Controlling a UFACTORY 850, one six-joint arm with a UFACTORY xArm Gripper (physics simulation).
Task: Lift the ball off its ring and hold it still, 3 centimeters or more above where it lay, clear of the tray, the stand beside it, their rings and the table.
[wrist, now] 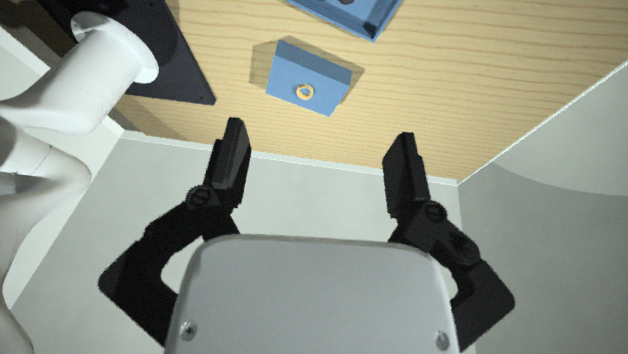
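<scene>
The blue tray (342, 24) shows in part at the top edge of the wrist view. A small dark reddish patch inside it is cut off by the frame edge, and I cannot tell whether it is the ball. No ball shows clearly. The blue stand (284, 84) is a block below the tray in the view, with a small yellow-orange ring (298, 91) on its top face and no ball on that ring. My gripper (320, 139) is wide open and empty. Its fingertips appear below the stand in the view, apart from it.
The wooden table (450, 90) runs behind the stand, with its edges at the bottom and right. A dark base plate (175, 85) and white arm links (80, 75) are at the left. Grey floor shows beyond the table edge.
</scene>
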